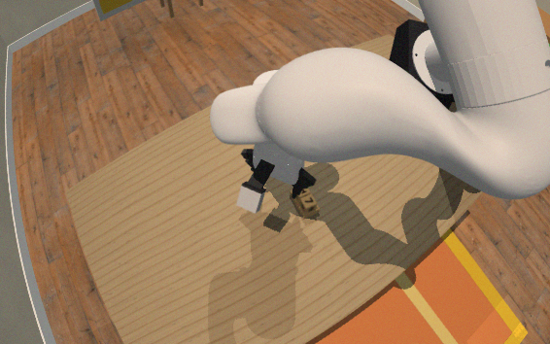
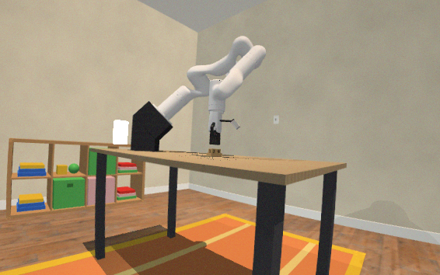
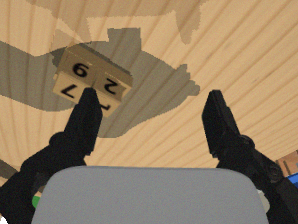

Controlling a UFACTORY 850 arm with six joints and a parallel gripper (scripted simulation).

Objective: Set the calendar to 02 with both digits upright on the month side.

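Now: hand 5 cm past the wooden cube, 4 cm above it and 3 cm to the right of it. Round my hand: wooden calendar tray: 6 cm below, 5 cm to the left, 5 cm behind.
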